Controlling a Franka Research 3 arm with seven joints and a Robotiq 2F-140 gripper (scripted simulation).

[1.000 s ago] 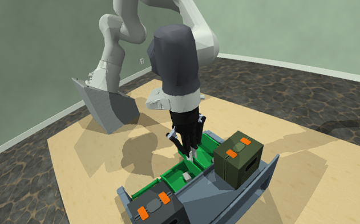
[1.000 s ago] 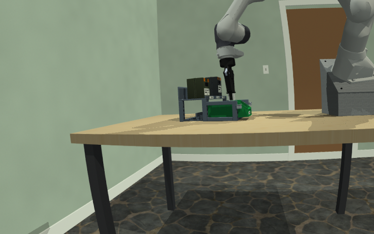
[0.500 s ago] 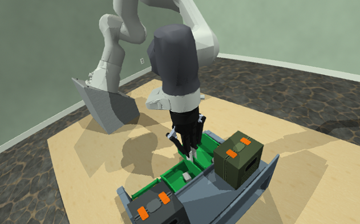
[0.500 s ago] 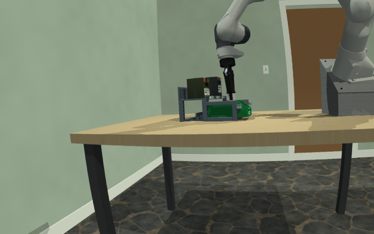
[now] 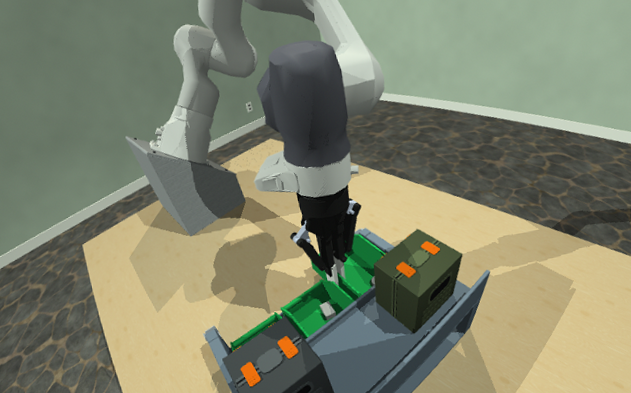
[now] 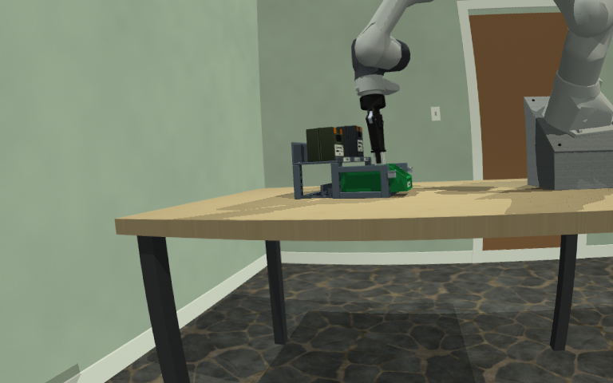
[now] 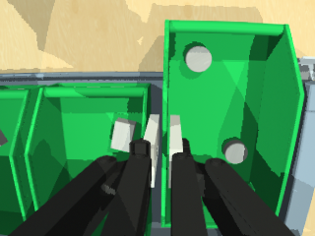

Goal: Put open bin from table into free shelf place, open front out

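The shelf floor lies 8 cm to the right of my hand, 8 cm below it and 8 cm ahead of it. The rest, counted from my hand: shelf's upper board: 15 cm ahead, 8 cm to the right, 1 cm above; olive case: 15 cm ahead, 6 cm above, 3 cm to the left; dark grey box: 20 cm to the right, 12 cm ahead, 7 cm above.
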